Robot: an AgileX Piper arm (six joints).
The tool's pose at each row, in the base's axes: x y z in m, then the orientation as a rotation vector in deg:
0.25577 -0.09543 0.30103 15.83 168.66 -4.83
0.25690 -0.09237 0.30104 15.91 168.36 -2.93
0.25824 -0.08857 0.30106 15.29 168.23 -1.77
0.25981 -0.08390 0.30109 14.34 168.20 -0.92
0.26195 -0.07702 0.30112 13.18 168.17 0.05
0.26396 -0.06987 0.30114 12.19 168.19 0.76
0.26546 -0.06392 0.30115 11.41 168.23 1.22
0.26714 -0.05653 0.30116 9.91 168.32 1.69
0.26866 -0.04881 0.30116 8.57 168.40 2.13
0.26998 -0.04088 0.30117 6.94 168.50 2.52
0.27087 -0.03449 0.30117 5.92 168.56 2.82
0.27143 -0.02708 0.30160 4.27 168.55 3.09
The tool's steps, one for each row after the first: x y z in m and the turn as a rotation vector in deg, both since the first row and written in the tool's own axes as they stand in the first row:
-0.00055 0.00322 -0.00003 -1.29 -0.21 0.20
-0.00116 0.00720 -0.00010 -2.12 -0.35 -0.13
-0.00185 0.01208 -0.00019 -2.76 -0.43 -0.71
-0.00269 0.01923 -0.00035 -3.49 -0.51 -1.42
-0.00335 0.02662 -0.00054 -4.04 -0.53 -2.04
-0.00374 0.03275 -0.00072 -4.40 -0.52 -2.54
-0.00404 0.04031 -0.00097 -4.81 -0.52 -3.52
-0.00412 0.04818 -0.00127 -5.19 -0.50 -4.40
-0.00398 0.05621 -0.00163 -5.55 -0.47 -5.47
-0.00369 0.06264 -0.00194 -5.81 -0.45 -6.14
-0.00299 0.07000 -0.00281 -6.10 -0.51 -7.23

